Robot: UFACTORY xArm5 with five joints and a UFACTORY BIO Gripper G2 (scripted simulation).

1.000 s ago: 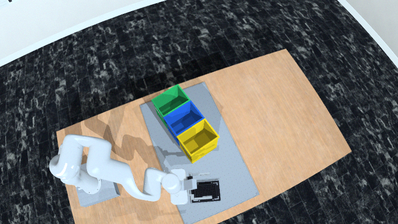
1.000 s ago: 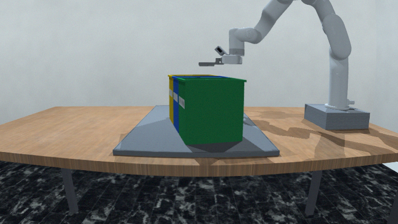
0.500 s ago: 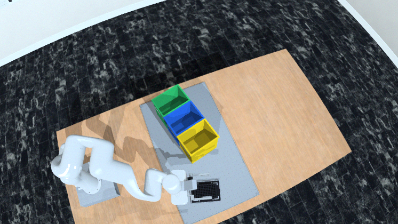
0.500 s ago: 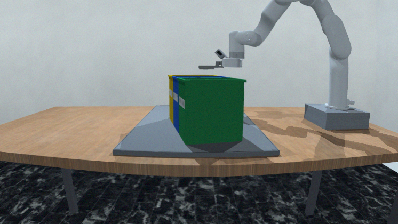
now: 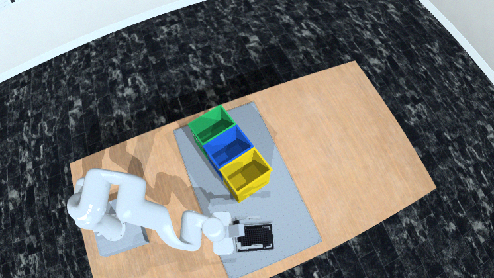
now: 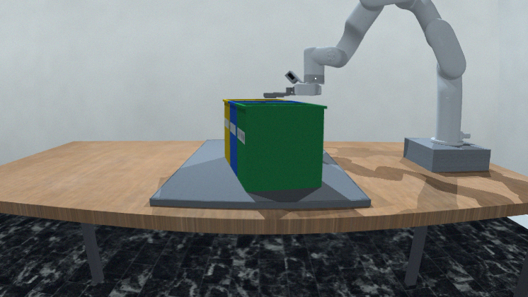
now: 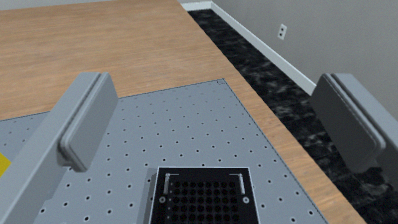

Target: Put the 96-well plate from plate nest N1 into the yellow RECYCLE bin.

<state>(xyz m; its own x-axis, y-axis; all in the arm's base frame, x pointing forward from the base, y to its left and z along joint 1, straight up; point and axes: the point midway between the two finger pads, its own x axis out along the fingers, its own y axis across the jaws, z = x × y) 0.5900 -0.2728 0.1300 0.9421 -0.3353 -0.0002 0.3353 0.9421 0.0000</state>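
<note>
Right now the black 96-well plate is 17 cm below my hand. From my hand the other things lie so: plate nest N1 (18 cm below); yellow recycle bin (26 cm to the left, 10 cm below, 7 cm ahead); blue bin (39 cm to the left, 10 cm below, 5 cm ahead).
</note>
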